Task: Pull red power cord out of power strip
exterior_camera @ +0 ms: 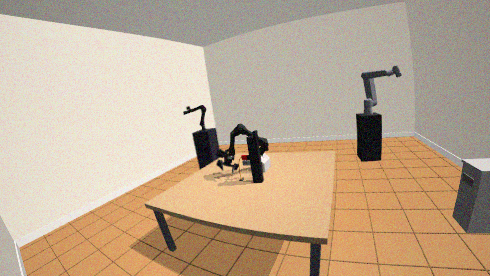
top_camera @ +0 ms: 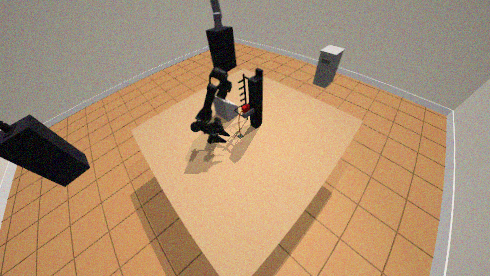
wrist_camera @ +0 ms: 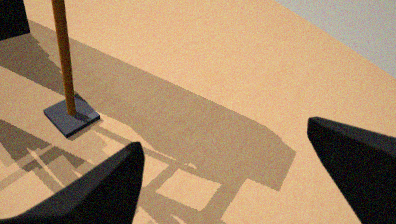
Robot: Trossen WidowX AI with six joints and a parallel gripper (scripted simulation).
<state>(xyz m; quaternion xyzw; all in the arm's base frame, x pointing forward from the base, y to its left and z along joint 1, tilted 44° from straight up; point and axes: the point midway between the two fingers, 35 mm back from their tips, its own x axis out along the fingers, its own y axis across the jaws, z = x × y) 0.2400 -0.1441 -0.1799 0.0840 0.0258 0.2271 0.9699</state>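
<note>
Now: gripper tip 10 mm short of the red plug, 190 mm to the right of it and 130 mm below it. The rest, counted from my gripper tip: dark square base: 110 mm to the left, 80 mm below.
</note>
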